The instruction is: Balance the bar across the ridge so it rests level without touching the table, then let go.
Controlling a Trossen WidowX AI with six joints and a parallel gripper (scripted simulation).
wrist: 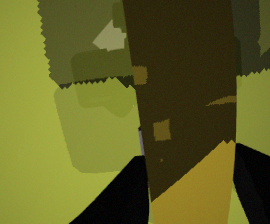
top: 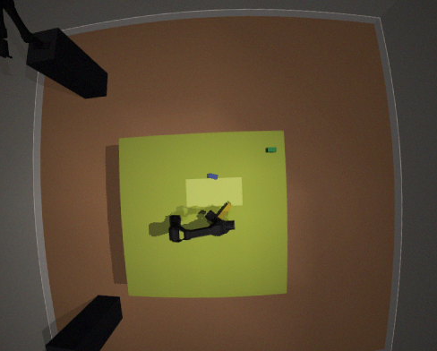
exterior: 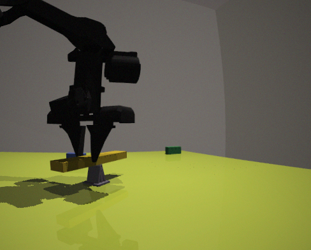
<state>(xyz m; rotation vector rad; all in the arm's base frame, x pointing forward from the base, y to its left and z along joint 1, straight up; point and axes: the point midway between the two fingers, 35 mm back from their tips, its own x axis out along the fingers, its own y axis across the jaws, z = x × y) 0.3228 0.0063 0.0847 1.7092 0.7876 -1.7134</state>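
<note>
Right now the yellow bar is 20 mm to the left of my gripper tip and 20 mm ahead of it. From my gripper tip the other things lie so: blue block (310 mm to the left, 30 mm below, 30 mm behind); green block (490 mm to the left, 420 mm ahead, 30 mm below).
</note>
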